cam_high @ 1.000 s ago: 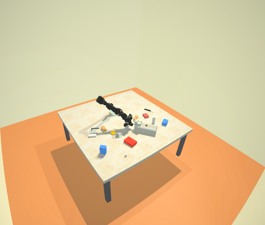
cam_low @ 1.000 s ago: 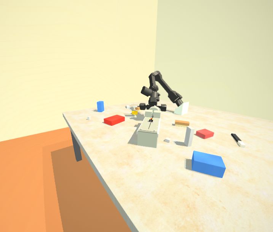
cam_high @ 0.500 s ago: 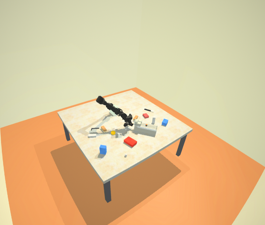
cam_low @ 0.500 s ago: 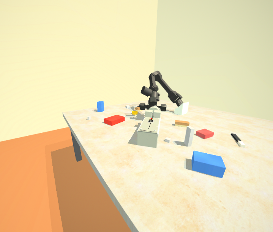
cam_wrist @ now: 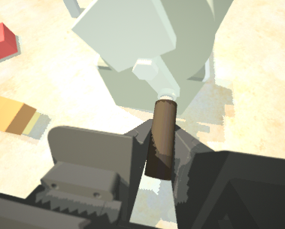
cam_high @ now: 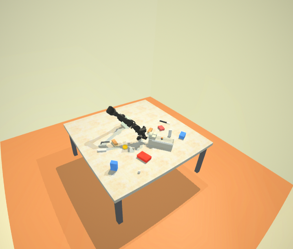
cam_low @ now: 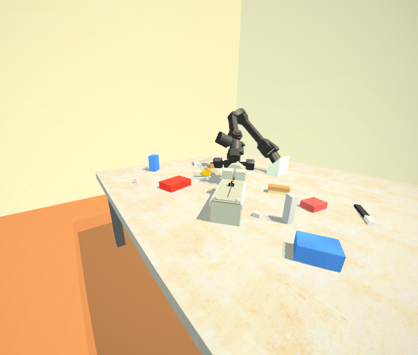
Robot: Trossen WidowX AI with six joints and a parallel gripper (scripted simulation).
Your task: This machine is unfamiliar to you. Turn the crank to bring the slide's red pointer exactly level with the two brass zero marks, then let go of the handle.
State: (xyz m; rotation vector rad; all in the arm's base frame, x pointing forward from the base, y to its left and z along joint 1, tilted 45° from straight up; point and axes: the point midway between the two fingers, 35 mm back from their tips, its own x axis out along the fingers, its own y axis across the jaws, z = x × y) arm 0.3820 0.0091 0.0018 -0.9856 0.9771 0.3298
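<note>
My gripper tip is 40 mm below the crank and 10 mm to the right of it. Also, from my gripper tip: brown crank handle 30 mm above, 10 mm to the right, 10 mm behind; then red pointer 120 mm ahead, 110 mm to the left, 40 mm above; then yellow disc 240 mm to the right, 40 mm behind, 30 mm below.
</note>
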